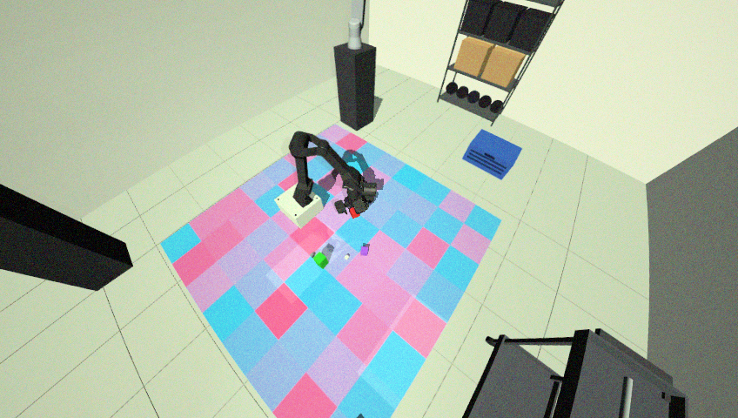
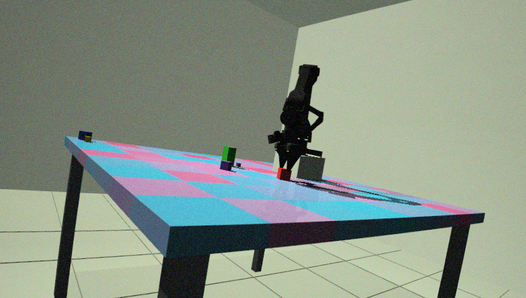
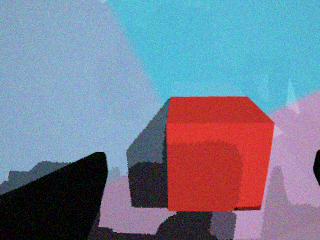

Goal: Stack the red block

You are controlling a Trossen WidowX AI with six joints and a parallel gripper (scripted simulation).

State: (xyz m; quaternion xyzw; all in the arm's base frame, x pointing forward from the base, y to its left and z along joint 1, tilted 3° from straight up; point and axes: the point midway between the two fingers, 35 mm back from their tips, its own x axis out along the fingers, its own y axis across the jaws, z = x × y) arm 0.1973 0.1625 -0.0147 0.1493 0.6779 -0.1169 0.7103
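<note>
My gripper tip is 2 cm above the red block. From my gripper tip the other things lie so: purple block 18 cm ahead, 12 cm to the right, 2 cm below; white piece 20 cm to the right, 14 cm ahead, 3 cm below.
</note>
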